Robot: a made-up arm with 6 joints.
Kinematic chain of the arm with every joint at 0, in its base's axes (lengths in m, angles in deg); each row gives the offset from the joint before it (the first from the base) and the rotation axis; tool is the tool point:
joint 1: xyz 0 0 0.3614 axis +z
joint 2: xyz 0.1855 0 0 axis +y
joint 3: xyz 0 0 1.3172 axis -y
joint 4: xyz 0 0 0.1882 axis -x
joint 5: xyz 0.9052 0 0 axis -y
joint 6: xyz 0.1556 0 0 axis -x
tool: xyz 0 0 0
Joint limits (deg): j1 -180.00..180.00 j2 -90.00..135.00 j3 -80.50..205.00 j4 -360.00..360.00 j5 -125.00..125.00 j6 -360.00..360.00
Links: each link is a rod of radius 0.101 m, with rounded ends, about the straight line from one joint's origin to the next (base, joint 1, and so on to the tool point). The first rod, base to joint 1, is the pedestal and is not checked.
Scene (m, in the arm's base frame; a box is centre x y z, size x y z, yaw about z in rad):
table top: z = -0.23
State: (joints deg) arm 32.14 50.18 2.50 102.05 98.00 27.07
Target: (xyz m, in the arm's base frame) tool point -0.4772 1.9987 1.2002
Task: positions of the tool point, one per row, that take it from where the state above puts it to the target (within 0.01 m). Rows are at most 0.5 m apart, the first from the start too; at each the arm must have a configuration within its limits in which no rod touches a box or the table.
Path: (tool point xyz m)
1: 1.2625 1.5029 0.7541
2: 0.8995 1.7890 0.8582
3: 0.4687 1.9765 0.9684
4: -0.0011 2.0490 1.0828
5: -0.4774 1.9987 1.2002

